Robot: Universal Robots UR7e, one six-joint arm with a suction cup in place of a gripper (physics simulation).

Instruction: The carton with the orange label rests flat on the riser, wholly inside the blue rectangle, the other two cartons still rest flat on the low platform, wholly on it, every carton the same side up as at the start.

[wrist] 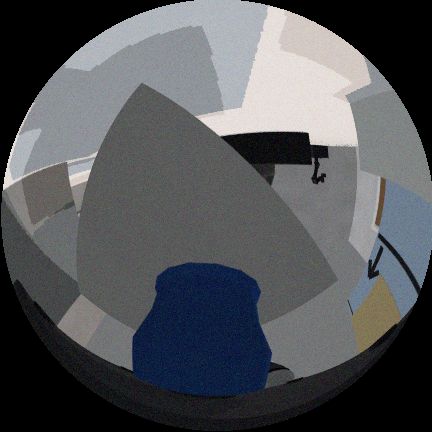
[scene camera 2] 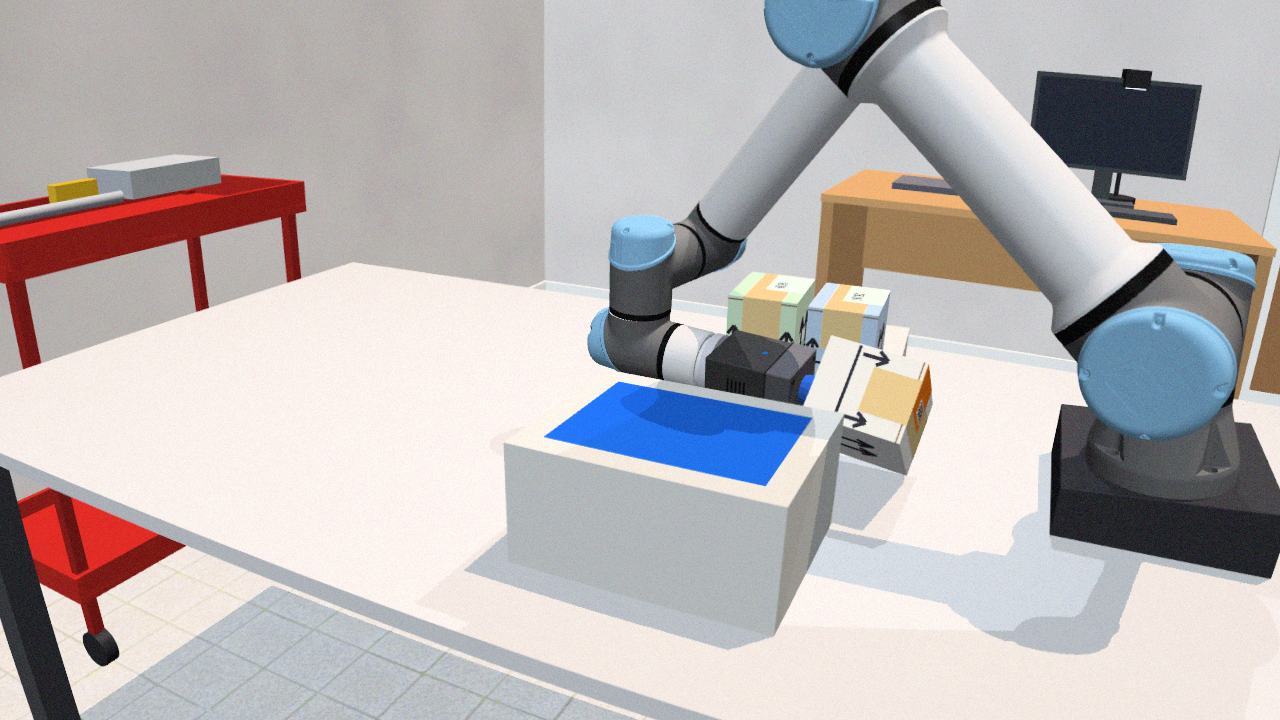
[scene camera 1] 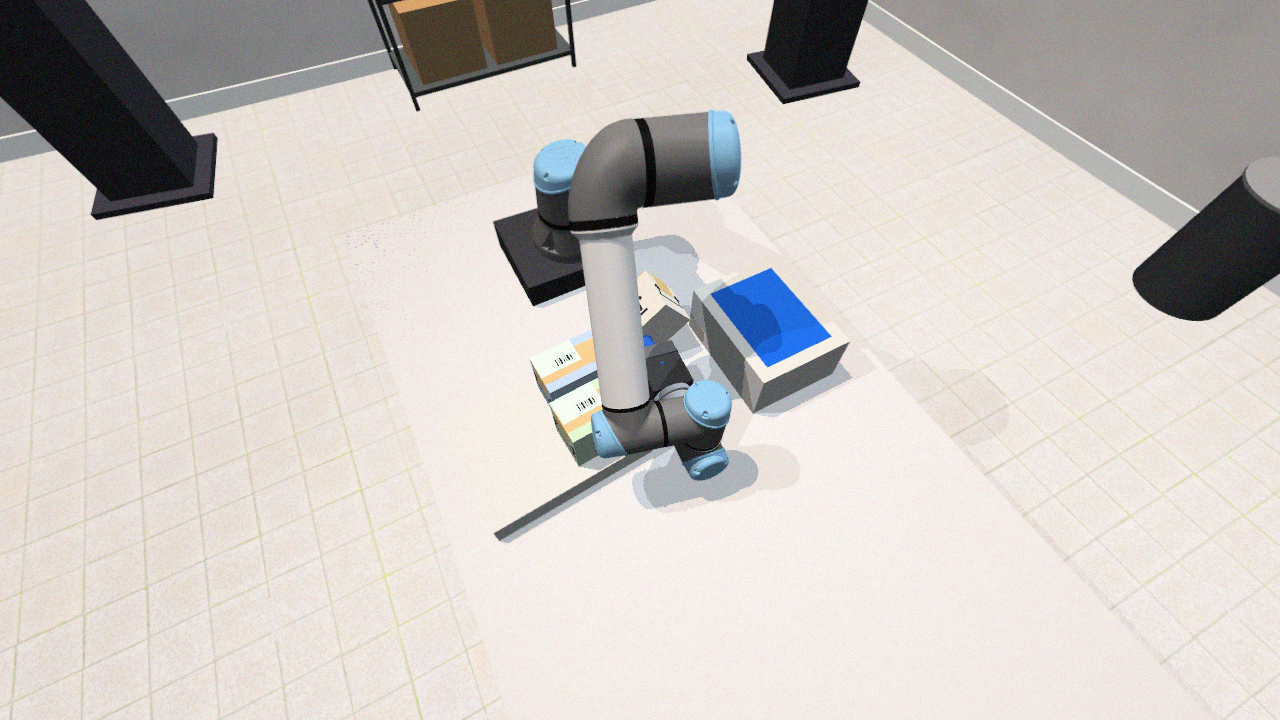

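Seen in the pictures: hand, its tool point: (wrist: 213,274); arm's base, origin of its link: (scene camera 2: 1159,463) (scene camera 1: 566,237).
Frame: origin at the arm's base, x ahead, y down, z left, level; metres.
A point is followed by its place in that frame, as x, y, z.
The white carton with the orange label (scene camera 1: 664,324) @[0.341, -0.046, 0.114] (scene camera 2: 881,402) @[0.265, -0.054, 0.147] is tilted, held off the table behind the riser, its label facing the arm's base; its grey-looking side (wrist: 200,200) fills the middle of the wrist view. My suction gripper (scene camera 1: 649,341) (scene camera 2: 806,387) (wrist: 202,325) lies nearly sideways with its blue cup on that side. The riser (scene camera 1: 801,376) @[0.516, -0.002, 0.335] (scene camera 2: 640,528) @[0.372, -0.005, 0.413] bears the blue rectangle (scene camera 1: 787,304) @[0.381, -0.055, 0.361] (scene camera 2: 716,461) @[0.335, -0.055, 0.358], with no carton on it. The green carton (scene camera 1: 572,428) @[0.520, -0.087, -0.120] (scene camera 2: 792,308) @[0.437, -0.080, -0.019] and the blue carton (scene camera 1: 547,365) @[0.385, -0.087, -0.129] (scene camera 2: 872,322) @[0.340, -0.077, -0.034] stand upright side by side at the low platform (scene camera 1: 554,505) @[0.588, 0.051, -0.187], partly hidden by the arm.
The arm's black base (scene camera 1: 537,282) @[0.110, 0.001, -0.095] (scene camera 2: 1154,528) @[-0.008, 0.035, 0.080] stands beyond the held carton. The gripper's dark body (scene camera 2: 760,367) @[0.416, -0.046, 0.109] is close behind the riser's rear edge and in front of the two standing cartons. A red cart (scene camera 2: 241,205) and a desk (scene camera 2: 984,214) stand away from the table.
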